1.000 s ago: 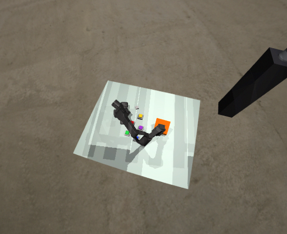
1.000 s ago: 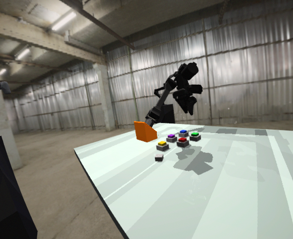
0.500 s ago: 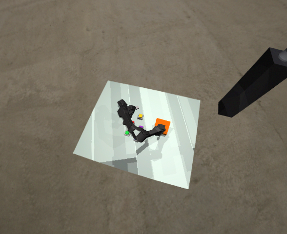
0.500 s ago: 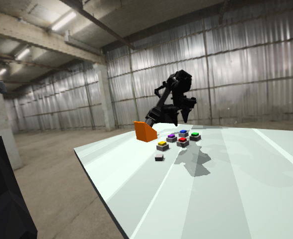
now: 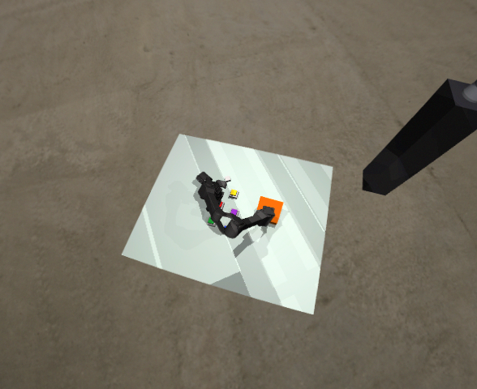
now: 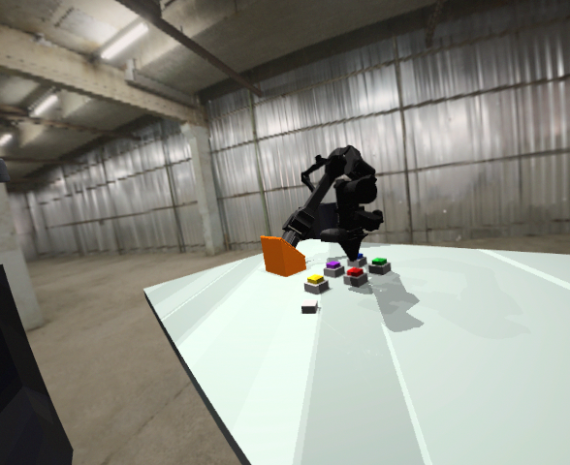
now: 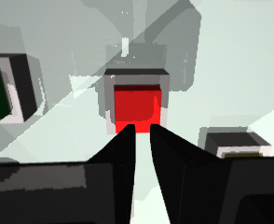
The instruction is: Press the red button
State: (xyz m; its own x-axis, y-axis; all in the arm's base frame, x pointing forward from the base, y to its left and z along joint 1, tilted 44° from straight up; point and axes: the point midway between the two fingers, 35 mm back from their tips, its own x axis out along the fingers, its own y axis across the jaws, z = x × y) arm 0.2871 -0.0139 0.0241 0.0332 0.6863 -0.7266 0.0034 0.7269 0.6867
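Right now my gripper tip is 3 cm above the red button. From my gripper tip the other things lie so: purple button 10 cm behind, 3 cm to the left, 3 cm below; yellow button 6 cm behind, 9 cm to the right, 4 cm below; green button 1 cm ahead, 11 cm to the left, 3 cm below.
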